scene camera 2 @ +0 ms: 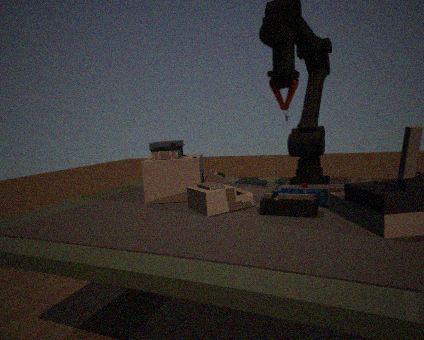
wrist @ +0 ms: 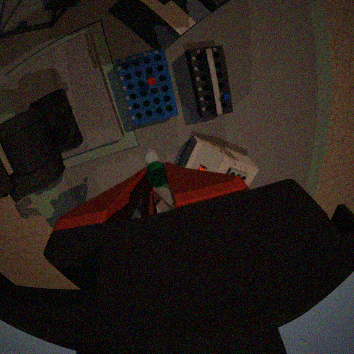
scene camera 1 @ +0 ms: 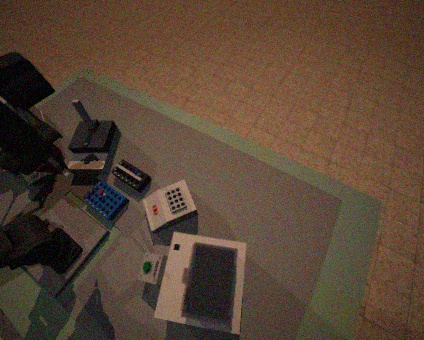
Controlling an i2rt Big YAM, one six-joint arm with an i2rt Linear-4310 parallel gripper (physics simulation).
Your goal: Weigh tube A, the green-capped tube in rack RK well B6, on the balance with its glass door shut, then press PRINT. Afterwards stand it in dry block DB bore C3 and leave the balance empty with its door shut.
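Places are measured from the arm's base along level axes (x ahead, y left, z up), in metres.
Pixels of known places: gripper, fingertip midpoint: (scene camera 2: 284, 109) (wrist: 158, 173) (scene camera 1: 63, 170); arm's base at its link origin: (scene camera 2: 309, 182) (wrist: 56, 121) (scene camera 1: 61, 250).
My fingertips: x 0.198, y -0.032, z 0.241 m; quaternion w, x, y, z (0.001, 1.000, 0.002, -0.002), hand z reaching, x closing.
Observation:
Ahead of a thing's pixels: the offset from my fingertips to its middle. "spot": to the spot under its first point.
My gripper (scene camera 2: 285, 107) (wrist: 158, 173) is shut on the green-capped tube @[dx -0.003, dy +0.004, dz -0.010 m] (scene camera 2: 287, 117) (wrist: 157, 176); the cap sits between the red fingertips and the clear body extends beyond them. In scene camera 2 the tube hangs high above the table, free of the racks. A blue rack @[dx -0.002, dy +0.040, dz -0.245 m] (scene camera 1: 106, 199) (wrist: 145, 103) holds a red-capped tube @[dx +0.007, dy +0.049, dz -0.229 m] (scene camera 1: 101, 192) (wrist: 152, 81). The white dry block @[dx +0.098, dy -0.168, dz -0.225 m] (scene camera 1: 165, 217) (wrist: 209, 156) has a grid of dark bores and a small red display; in the wrist view its bores are partly hidden by a finger. The balance and its door cannot be made out clearly.
A black rack @[dx +0.112, dy +0.028, dz -0.236 m] (scene camera 1: 131, 176) (wrist: 199, 82) with a blue cap stands beside the blue rack. A dark block with a post @[spot: dx +0.175, dy +0.260, dz -0.101 m] (scene camera 1: 82, 112) (scene camera 2: 410, 152) stands beyond. A large white box with a dark lid @[dx -0.024, dy -0.339, dz -0.165 m] (scene camera 1: 172, 290) and a small green-button unit @[spot: dx -0.064, dy -0.270, dz -0.179 m] (scene camera 1: 156, 272) stand near the dry block.

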